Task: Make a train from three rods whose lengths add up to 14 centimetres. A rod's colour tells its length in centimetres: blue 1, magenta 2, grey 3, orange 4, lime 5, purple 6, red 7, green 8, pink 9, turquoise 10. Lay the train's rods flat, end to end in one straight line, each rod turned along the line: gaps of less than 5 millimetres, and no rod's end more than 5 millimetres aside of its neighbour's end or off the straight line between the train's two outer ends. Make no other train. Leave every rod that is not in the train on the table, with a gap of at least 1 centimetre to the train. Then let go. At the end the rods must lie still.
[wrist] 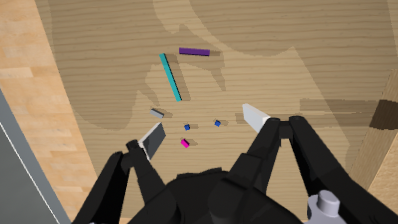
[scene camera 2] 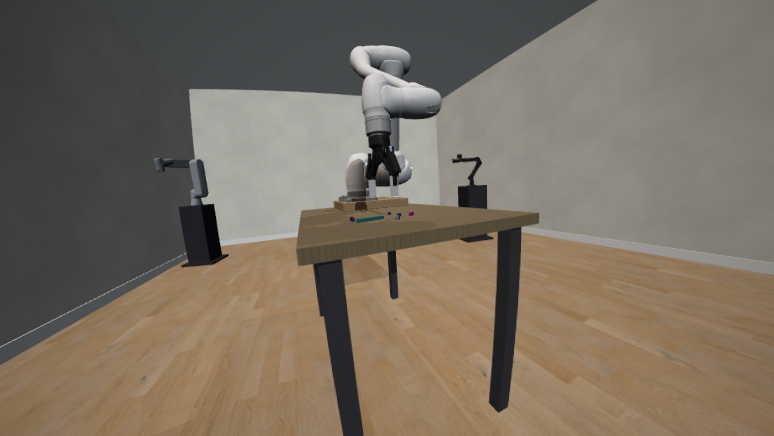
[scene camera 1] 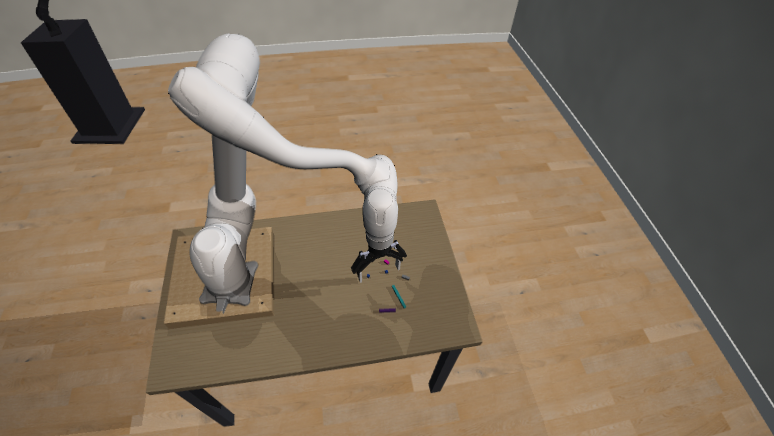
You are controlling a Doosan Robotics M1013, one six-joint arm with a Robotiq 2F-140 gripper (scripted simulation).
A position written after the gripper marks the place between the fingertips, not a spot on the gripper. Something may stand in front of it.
Note:
In view: the gripper (scene camera 2: 383, 196).
The gripper shows as well in the wrist view (wrist: 202, 120) and in scene camera 1 (scene camera 1: 379, 273).

